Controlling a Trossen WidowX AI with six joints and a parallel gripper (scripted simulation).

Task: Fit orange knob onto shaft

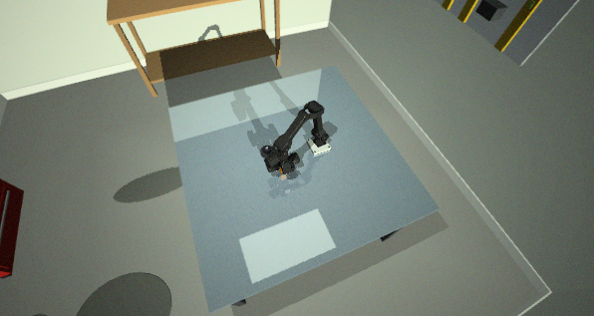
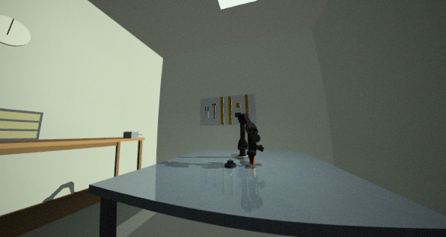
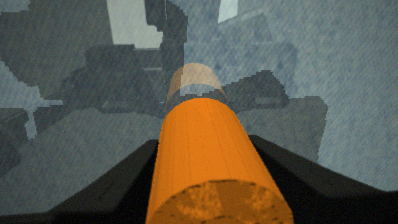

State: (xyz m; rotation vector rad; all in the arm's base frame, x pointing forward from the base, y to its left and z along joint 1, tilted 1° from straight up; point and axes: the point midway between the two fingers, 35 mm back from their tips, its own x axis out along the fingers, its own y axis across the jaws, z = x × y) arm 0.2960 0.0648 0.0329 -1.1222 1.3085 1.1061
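The dark round pedestal is 160 mm to the right of my gripper tip, 20 mm ahead of it and 10 mm above it. Also, from my gripper tip: orange knob: 30 mm above.
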